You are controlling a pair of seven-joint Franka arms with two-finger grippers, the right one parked.
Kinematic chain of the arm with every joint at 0, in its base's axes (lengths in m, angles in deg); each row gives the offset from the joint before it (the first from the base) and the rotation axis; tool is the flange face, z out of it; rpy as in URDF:
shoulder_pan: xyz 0 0 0.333 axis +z
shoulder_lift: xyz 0 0 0 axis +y
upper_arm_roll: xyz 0 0 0.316 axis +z
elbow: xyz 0.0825 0 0 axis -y
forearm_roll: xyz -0.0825 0 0.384 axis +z
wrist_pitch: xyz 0 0 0 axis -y
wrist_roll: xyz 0.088 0 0 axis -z
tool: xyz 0 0 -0.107 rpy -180 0 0
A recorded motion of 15 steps. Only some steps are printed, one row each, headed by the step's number.
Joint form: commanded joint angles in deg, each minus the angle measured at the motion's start. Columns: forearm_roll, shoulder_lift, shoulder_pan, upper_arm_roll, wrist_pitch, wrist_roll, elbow.
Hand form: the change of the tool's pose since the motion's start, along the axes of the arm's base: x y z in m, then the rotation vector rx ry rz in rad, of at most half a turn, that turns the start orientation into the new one. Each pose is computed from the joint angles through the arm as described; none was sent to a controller.
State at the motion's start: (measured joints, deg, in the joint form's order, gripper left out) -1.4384 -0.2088 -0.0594 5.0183 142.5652 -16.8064 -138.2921
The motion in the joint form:
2: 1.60 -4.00 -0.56 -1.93 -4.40 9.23 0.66
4: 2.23 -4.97 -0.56 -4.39 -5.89 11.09 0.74
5: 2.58 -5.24 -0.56 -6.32 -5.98 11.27 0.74
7: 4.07 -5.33 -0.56 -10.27 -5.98 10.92 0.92
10: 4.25 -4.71 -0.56 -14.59 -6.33 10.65 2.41
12: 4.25 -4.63 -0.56 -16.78 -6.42 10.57 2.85
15: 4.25 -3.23 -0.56 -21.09 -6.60 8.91 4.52
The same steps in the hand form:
2: -0.0027 -0.0218 0.0319 0.0285 -0.0041 -0.2247
4: -0.0048 -0.0427 0.0383 0.0410 0.0042 -0.3074
5: -0.0053 -0.0591 0.0405 0.0494 0.0014 -0.3481
7: -0.0067 -0.0926 0.0424 0.0756 -0.0023 -0.4279
10: -0.0046 -0.1305 0.0476 0.0839 -0.0130 -0.5000
12: -0.0063 -0.1496 0.0498 0.0869 -0.0186 -0.5365
15: -0.0071 -0.1886 0.0498 0.0834 -0.0233 -0.5829

